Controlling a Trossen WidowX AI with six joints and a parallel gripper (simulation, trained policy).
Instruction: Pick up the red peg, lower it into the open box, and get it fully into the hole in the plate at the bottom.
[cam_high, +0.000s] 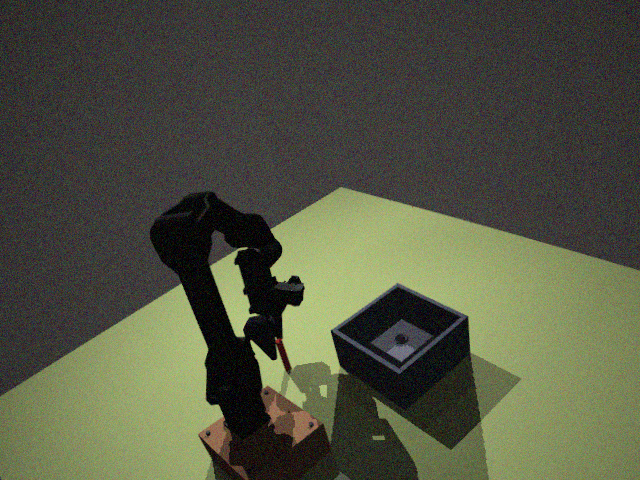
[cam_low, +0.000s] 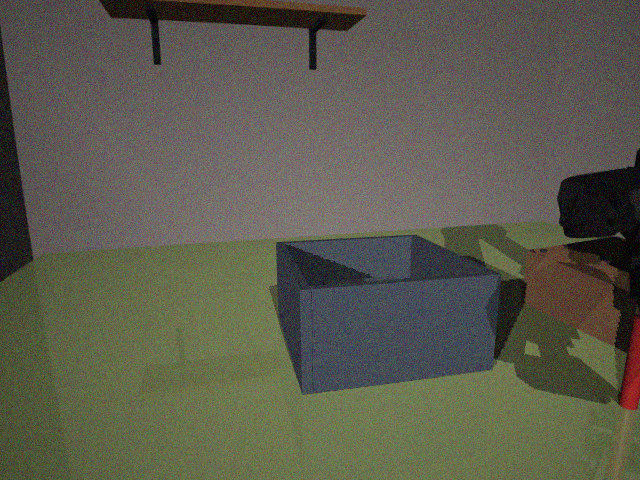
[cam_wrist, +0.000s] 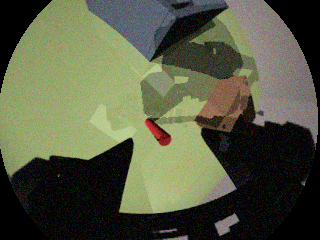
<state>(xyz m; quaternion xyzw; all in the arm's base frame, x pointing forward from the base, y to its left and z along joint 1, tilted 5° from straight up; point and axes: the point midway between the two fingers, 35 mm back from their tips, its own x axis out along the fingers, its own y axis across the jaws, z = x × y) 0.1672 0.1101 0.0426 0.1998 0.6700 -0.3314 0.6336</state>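
The red peg is 10 mm ahead of my gripper tip and 30 mm below it. From my gripper tip the other things lie so: grey plate 160 mm ahead, 190 mm to the right, 20 mm below; blue box 160 mm ahead, 190 mm to the right, 40 mm below.
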